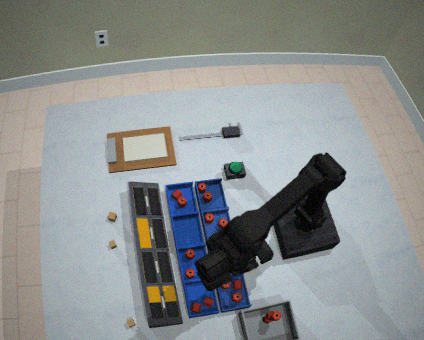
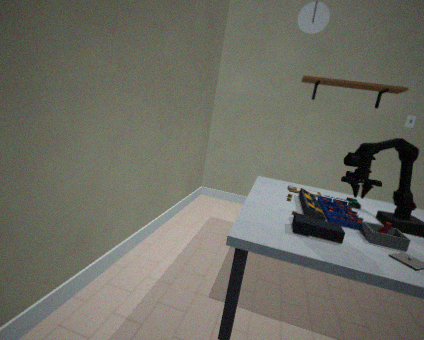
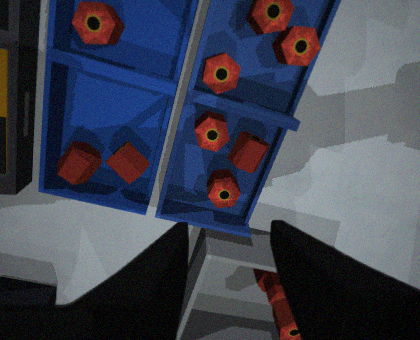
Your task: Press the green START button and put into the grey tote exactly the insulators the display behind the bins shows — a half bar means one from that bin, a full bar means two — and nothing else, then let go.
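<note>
The green START button [image 1: 236, 167] stands on a black base behind the bins. The display [image 1: 151, 251] shows one full yellow bar [image 1: 144, 233] in its second row and two half bars [image 1: 154, 294] [image 1: 169, 293] in its end row. The blue bins [image 1: 187, 229] [image 3: 120, 110] hold red insulators, some upright and some lying; one left-row compartment is empty. The grey tote [image 1: 295, 322] [image 2: 395, 243] holds at least two red insulators [image 1: 272, 316] [image 3: 284, 307], close together. My gripper [image 2: 360, 195] [image 3: 229, 231] is partly open and empty, above the bins' end near the tote.
A clipboard [image 1: 172, 150] and a thin tool with a dark head [image 1: 231, 131] lie beyond the bins. Small wooden cubes [image 1: 112, 216] [image 1: 130, 323] lie beside the display. A black box [image 2: 318, 228] stands near the table edge, and a flat plate [image 2: 406, 260] lies near the tote.
</note>
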